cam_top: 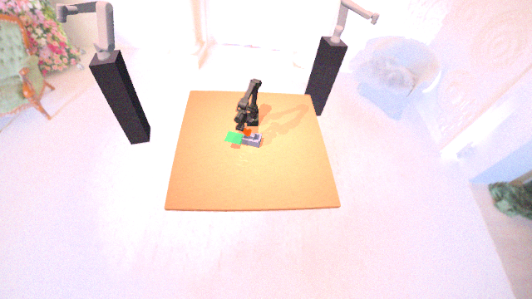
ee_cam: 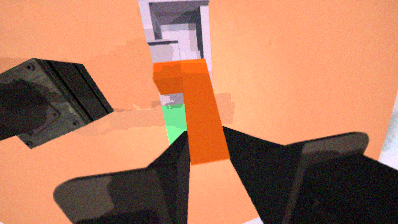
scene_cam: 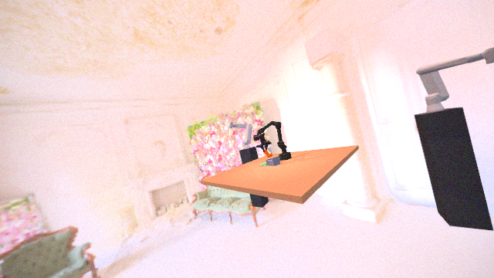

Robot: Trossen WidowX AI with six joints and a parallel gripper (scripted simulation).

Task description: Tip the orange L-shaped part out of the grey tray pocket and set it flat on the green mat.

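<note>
Now: gripper tip 40 mm past the green mat, 60 mm to the left of it and 170 mm above it. Round my gripper tip: orange L-shaped part (40 mm to the left, 30 mm below).
</note>
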